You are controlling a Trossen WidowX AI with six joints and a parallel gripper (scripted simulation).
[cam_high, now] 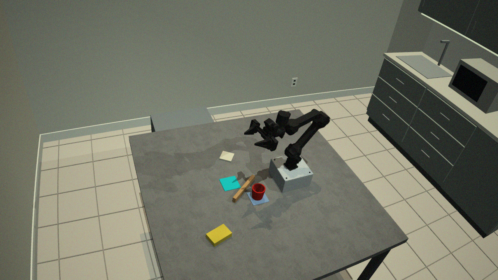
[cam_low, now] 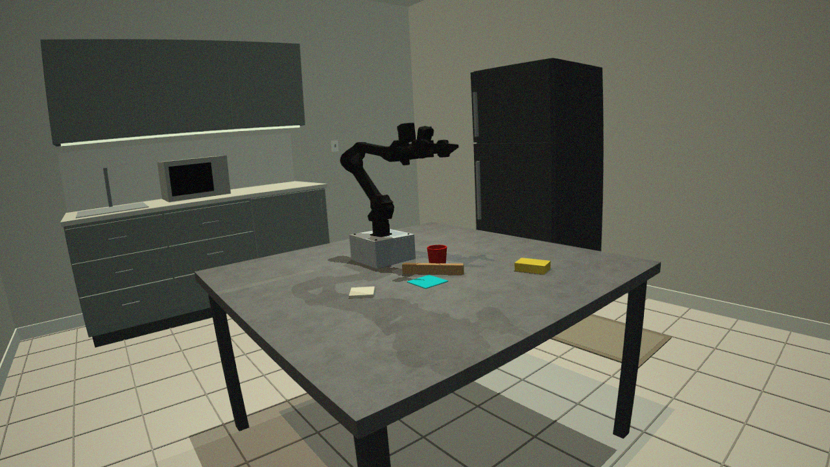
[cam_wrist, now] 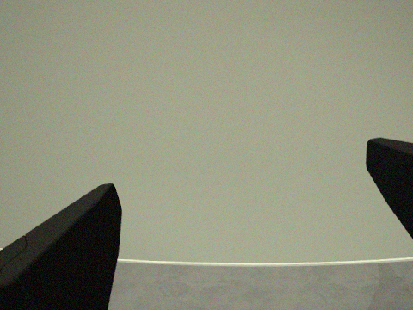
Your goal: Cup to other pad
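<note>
Now: gripper tip 10 cm past the red cup, 2 cm to the right of it and 40 cm above it. Also, from my gripper tip: teal pad (2 cm behind, 14 cm to the right, 45 cm below); light blue pad (10 cm behind, 2 cm to the left, 45 cm below); wooden bar (6 cm behind, 6 cm to the right, 43 cm below).
</note>
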